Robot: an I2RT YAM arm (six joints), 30 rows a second.
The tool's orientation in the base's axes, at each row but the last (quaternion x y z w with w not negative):
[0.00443 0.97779 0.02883 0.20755]
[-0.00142 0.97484 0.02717 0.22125]
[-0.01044 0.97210 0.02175 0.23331]
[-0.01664 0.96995 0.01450 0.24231]
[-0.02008 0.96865 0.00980 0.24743]
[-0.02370 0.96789 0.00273 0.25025]
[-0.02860 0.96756 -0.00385 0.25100]
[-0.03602 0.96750 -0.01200 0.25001]
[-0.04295 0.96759 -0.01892 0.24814]
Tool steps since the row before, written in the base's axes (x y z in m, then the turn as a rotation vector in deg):
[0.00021 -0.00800 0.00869 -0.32 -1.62 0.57]
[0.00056 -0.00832 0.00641 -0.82 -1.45 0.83]
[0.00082 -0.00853 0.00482 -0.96 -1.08 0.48]
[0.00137 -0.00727 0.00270 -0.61 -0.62 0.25]
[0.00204 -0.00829 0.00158 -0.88 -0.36 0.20]
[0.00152 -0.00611 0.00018 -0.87 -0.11 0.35]
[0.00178 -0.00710 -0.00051 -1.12 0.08 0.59]
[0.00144 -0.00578 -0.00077 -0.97 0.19 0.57]
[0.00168 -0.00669 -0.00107 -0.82 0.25 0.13]
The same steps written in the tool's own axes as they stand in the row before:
[-0.00388 -0.00748 -0.00828 0.03 -1.58 -0.74]
[-0.00335 -0.00798 -0.00598 0.37 -1.39 -1.18]
[-0.00283 -0.00836 -0.00432 0.65 -1.03 -0.91]
[-0.00230 -0.00726 -0.00200 0.44 -0.59 -0.53]
[-0.00226 -0.00836 -0.00065 0.69 -0.32 -0.61]
[-0.00114 -0.00618 0.00047 0.60 -0.07 -0.73]
[-0.00090 -0.00717 0.00126 0.69 0.13 -1.06]
[-0.00045 -0.00582 0.00140 0.56 0.23 -0.97]
[-0.00034 -0.00672 0.00185 0.63 0.30 -0.51]

